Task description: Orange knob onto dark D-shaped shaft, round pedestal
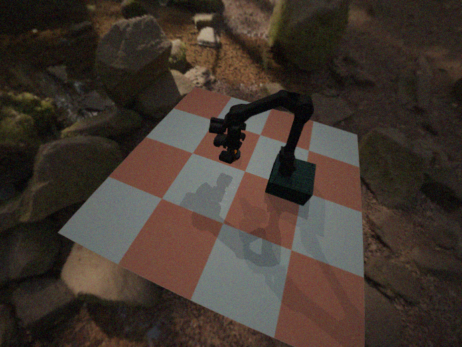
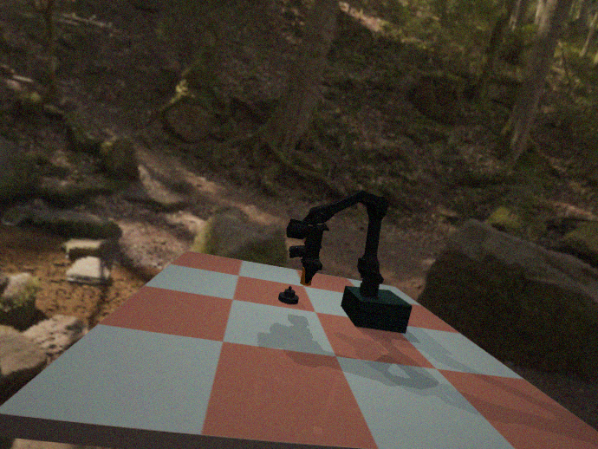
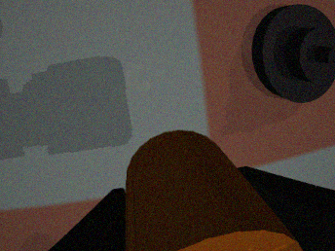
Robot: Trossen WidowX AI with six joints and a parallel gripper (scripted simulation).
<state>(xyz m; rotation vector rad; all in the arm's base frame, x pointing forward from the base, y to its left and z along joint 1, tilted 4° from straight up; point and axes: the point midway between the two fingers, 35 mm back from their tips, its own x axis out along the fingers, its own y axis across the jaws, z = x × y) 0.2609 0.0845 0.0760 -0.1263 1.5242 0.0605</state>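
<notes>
My gripper tip is 50 mm short of the round pedestal, 120 mm to the left of it and 100 mm above it. The rest, counted from my gripper tip: orange knob 20 mm above.
</notes>
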